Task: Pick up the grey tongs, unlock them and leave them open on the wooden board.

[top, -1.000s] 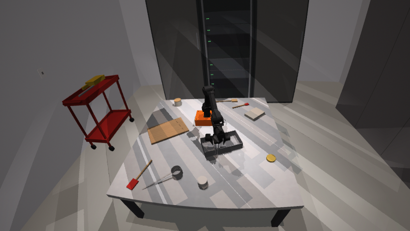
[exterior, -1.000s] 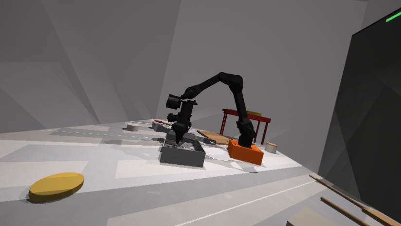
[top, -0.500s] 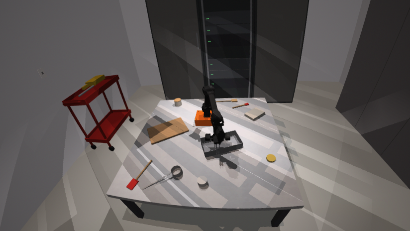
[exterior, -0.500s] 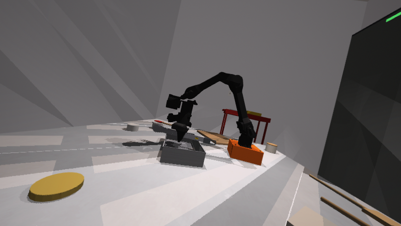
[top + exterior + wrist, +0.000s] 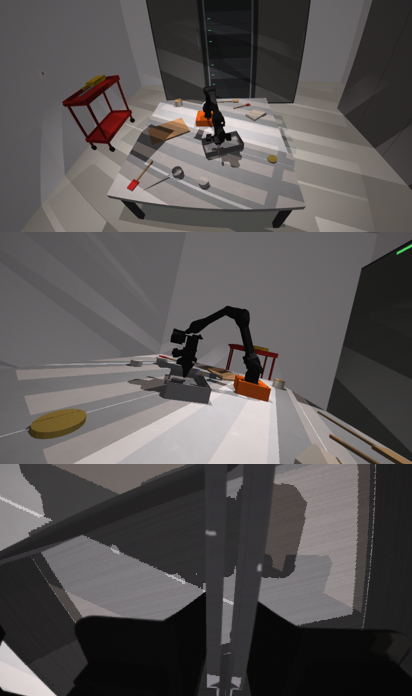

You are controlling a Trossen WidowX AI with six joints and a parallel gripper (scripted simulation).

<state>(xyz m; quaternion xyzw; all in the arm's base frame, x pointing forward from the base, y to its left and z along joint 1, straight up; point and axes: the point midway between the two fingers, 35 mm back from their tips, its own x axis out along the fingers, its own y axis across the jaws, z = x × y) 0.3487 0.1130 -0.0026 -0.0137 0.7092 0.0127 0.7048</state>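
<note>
My gripper tip is 20 mm to the right of the roasting tin and 20 mm past it. Round my gripper tip: pale puck (330 mm ahead, 90 mm to the right, 20 mm below); wooden board (490 mm to the right, 210 mm behind, 30 mm below); pale block (450 mm behind, 360 mm to the left, 20 mm below).
</note>
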